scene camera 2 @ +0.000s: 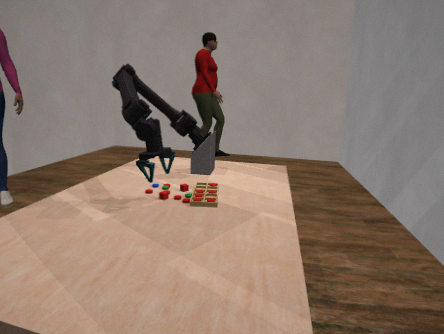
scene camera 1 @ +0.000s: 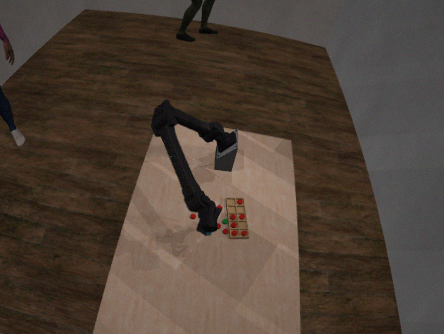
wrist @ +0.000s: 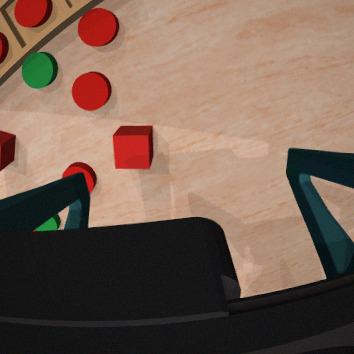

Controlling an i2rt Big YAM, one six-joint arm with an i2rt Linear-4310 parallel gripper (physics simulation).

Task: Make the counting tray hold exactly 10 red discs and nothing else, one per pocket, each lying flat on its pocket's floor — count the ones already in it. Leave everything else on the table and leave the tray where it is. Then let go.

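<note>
The tan counting tray (scene camera 1: 238,237) (scene camera 2: 204,204) (wrist: 55,31) has two columns of five pockets; several hold red discs. In scene camera 1, both pockets of the second row from the base and three others look empty or partly so. Loose red discs lie beside the tray: one (scene camera 1: 225,231) (scene camera 2: 186,200) (wrist: 98,27) near its corner, another (scene camera 1: 218,226) (scene camera 2: 177,197) (wrist: 91,91) farther out. A third red disc (scene camera 2: 165,192) (wrist: 82,176) is partly behind a fingertip in the wrist view. Another (scene camera 1: 193,216) (scene camera 2: 149,191) lies farther left. My gripper (scene camera 2: 159,176) (wrist: 188,172) is open and empty above the table.
A green disc (scene camera 1: 225,221) (scene camera 2: 188,195) (wrist: 39,70) lies close beside the tray. Red cubes (scene camera 2: 163,195) (wrist: 132,150) (scene camera 2: 184,187) stand among the loose discs. A blue disc (scene camera 2: 155,185) and another green disc (scene camera 2: 165,188) (wrist: 48,223) lie farther from the tray.
</note>
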